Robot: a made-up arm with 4 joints. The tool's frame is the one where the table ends. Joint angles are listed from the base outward.
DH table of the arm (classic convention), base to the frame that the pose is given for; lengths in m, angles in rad. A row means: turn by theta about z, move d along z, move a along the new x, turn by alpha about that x. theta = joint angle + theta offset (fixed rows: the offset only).
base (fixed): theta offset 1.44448, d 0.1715, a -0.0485, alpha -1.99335
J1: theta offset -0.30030, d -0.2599, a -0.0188, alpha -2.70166
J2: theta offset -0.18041, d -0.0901, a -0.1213, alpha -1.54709
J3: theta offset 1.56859, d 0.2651, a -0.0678, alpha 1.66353
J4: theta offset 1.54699, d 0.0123, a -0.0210, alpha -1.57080
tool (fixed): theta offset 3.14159, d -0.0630, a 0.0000, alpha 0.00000
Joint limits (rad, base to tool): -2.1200..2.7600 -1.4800..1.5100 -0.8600..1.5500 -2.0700..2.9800
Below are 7 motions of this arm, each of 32 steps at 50 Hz.
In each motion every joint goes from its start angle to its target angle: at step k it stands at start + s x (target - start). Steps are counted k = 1, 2, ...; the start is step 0. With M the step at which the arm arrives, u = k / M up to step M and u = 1 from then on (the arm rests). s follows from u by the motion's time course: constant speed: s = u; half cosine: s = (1 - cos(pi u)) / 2; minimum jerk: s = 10 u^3 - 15 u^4 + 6 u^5.
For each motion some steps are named. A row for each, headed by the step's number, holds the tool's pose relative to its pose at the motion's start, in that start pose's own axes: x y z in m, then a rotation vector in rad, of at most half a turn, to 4 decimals.
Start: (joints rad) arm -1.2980 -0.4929 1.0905 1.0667
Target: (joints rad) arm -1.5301 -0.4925 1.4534 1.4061
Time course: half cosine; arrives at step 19
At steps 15, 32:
15: 0.0527 -0.0106 -0.0091 -0.1443 0.0684 -0.3479
32: 0.0593 -0.0115 -0.0095 -0.1502 0.0751 -0.3927

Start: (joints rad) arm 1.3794 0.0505 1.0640 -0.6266
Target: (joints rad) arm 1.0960 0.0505 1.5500 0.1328
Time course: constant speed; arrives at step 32
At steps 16, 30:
16: -0.0253 -0.0177 -0.0377 -0.2447 0.2284 0.1670
30: -0.0420 -0.0411 -0.0679 -0.5101 0.4066 0.2098

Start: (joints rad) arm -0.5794 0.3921 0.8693 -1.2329
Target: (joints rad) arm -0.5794 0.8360 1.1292 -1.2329
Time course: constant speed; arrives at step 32
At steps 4, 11, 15, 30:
4: -0.0067 -0.0045 -0.0067 0.0243 -0.0458 0.0391
11: -0.0178 -0.0119 -0.0193 0.0638 -0.1287 0.1061
15: -0.0238 -0.0159 -0.0271 0.0846 -0.1776 0.1435
30: -0.0437 -0.0290 -0.0593 0.1511 -0.3701 0.2769

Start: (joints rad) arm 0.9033 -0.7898 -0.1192 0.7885
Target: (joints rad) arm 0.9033 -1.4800 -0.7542 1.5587
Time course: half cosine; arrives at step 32
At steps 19, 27, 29, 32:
19: -0.0471 0.1316 -0.0357 0.5886 0.3770 0.1365
27: -0.0545 0.1927 -0.0393 0.8135 0.4665 0.2983
29: -0.0548 0.2003 -0.0394 0.8385 0.4736 0.3225
32: -0.0548 0.2046 -0.0394 0.8524 0.4772 0.3367

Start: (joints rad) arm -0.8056 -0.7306 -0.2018 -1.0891
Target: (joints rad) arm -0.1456 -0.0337 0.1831 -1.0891
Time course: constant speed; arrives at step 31
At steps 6, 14, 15, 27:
6: 0.0024 0.0004 0.0013 -0.0071 0.0396 0.0441
14: 0.0029 0.0009 0.0020 -0.0074 0.0834 0.0973
15: 0.0027 0.0010 0.0021 -0.0068 0.0881 0.1036
27: -0.0028 0.0025 0.0012 0.0084 0.1279 0.1716

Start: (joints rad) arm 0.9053 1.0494 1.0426 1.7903
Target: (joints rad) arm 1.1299 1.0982 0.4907 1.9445
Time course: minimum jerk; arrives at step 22
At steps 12, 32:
12: -0.0273 0.0097 -0.0099 0.0036 0.1639 0.3664
32: -0.0416 0.0143 -0.0155 -0.0050 0.2587 0.6300

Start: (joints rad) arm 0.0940 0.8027 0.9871 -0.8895
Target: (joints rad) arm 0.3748 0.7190 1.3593 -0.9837
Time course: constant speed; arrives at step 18
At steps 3, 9, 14, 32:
3: 0.0044 0.0130 0.0093 -0.0603 0.0215 0.0145
9: 0.0156 0.0391 0.0258 -0.1732 0.0720 0.0513
14: 0.0270 0.0609 0.0374 -0.2584 0.1213 0.0892
32: 0.0375 0.0781 0.0453 -0.3200 0.1652 0.1240

